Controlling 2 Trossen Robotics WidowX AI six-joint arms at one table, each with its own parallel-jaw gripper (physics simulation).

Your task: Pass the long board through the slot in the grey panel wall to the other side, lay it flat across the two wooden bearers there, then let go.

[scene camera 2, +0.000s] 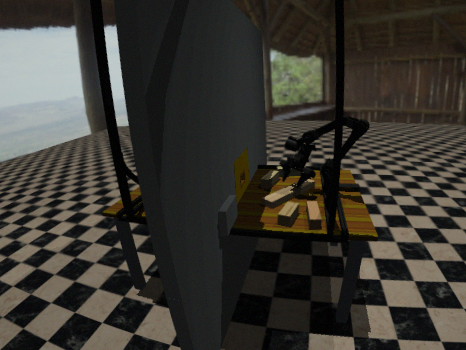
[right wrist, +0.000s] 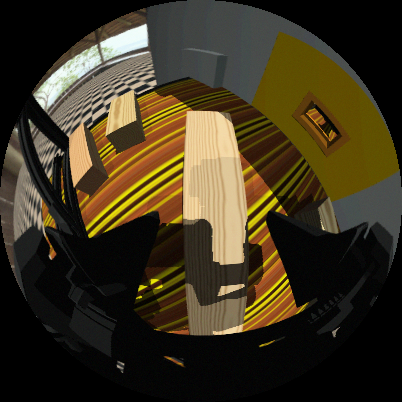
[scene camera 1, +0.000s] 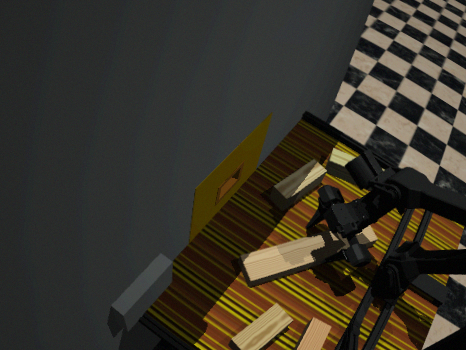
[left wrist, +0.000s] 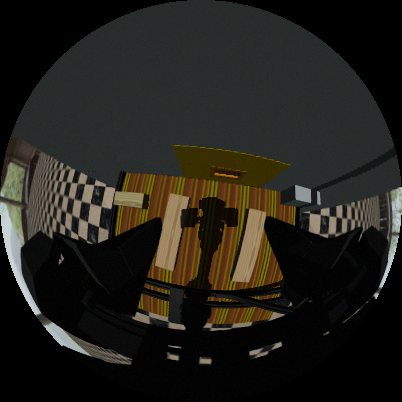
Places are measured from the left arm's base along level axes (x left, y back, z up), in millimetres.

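Pixels of known places: left gripper, between the fingertips: [left wrist: 214, 222]; right gripper, between the fingertips: [scene camera 2: 289, 184] [right wrist: 214, 216] [scene camera 1: 314, 245]; left arm's base, origin of its link: [left wrist: 196, 298]; right arm's base, origin of its link: [scene camera 1: 386, 288].
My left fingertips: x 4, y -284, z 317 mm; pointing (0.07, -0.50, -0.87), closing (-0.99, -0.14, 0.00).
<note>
Ahead of a thing's pixels: the offset from my left fingertips to its top centre. "pt": to the spot under its first point.
The long pale board {dz -304, dx -24, dy -431 mm} [scene camera 1: 280, 260] [scene camera 2: 280, 196] [right wrist: 215, 175] lies flat on the striped table, on the near side of the grey panel wall [scene camera 1: 125, 100] [scene camera 2: 210, 100] [left wrist: 200, 75]. My right gripper [scene camera 1: 318, 240] [right wrist: 214, 216] is open above the board, one finger to each side of it. The brown-rimmed slot {pt dz -274, dx -37, dy -195 mm} [scene camera 1: 227, 187] [left wrist: 227, 174] sits in a yellow plate [scene camera 1: 210, 200] [left wrist: 195, 162] [right wrist: 280, 100] on the wall. My left gripper [left wrist: 214, 222] is open and empty on the other side. Below it, two wooden bearers {dz -298, dx +106, dy +49 mm} [left wrist: 172, 232] {dz -298, dx -150, dy +64 mm} [left wrist: 250, 245] lie apart, roughly parallel.
Around the board lie several short wooden blocks, among them one near the yellow plate {dz -287, dx +114, dy -313 mm} [scene camera 1: 300, 185] and two at the lower edge {pt dz -289, dx -259, dy -437 mm} [scene camera 1: 262, 327] {pt dz -293, dx -210, dy -536 mm} [scene camera 1: 315, 335]. A wooden block {dz -290, dx +282, dy -36 mm} [left wrist: 130, 200] lies left of the bearers. A grey block {pt dz -236, dx -353, dy -219 mm} [scene camera 1: 142, 287] [scene camera 2: 227, 215] juts from the wall.
</note>
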